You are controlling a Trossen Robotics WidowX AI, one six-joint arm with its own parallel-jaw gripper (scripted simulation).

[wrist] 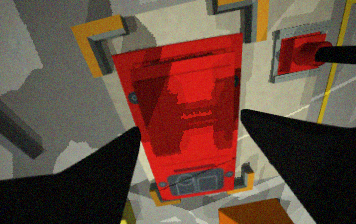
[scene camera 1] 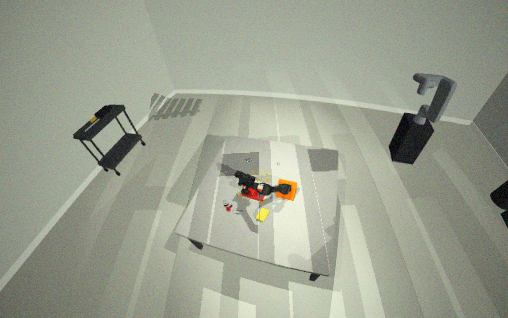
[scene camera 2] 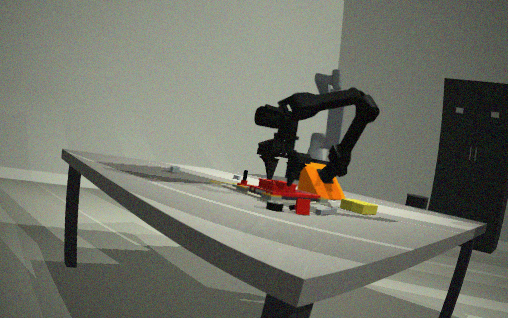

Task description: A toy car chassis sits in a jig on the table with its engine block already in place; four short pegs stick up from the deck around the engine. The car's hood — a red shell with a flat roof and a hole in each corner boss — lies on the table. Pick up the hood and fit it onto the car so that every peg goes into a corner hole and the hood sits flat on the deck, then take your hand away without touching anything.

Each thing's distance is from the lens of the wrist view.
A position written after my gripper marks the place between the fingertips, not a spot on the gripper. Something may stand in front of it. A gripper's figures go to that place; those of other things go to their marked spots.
my gripper (wrist: 189, 122): 0.11 m
red hood (wrist: 187, 104): 0.09 m
